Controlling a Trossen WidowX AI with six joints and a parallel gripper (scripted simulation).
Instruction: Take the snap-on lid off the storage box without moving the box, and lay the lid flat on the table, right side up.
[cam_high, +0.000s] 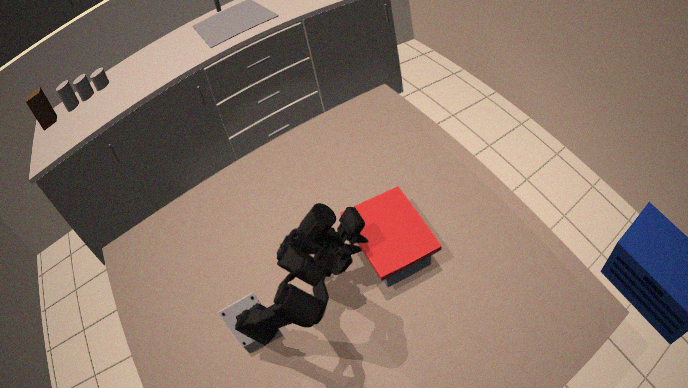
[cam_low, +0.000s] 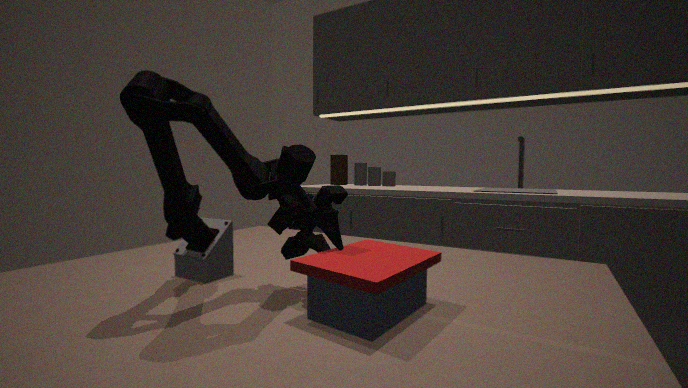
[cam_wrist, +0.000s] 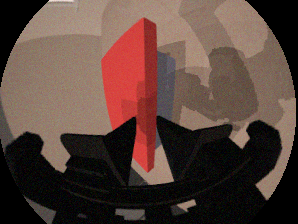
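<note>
Right now my gripper tip is 7 cm short of the red lid and 1 cm to the left of it. Round my gripper tip: storage box (7 cm ahead, 4 cm below, 1 cm to the right).
</note>
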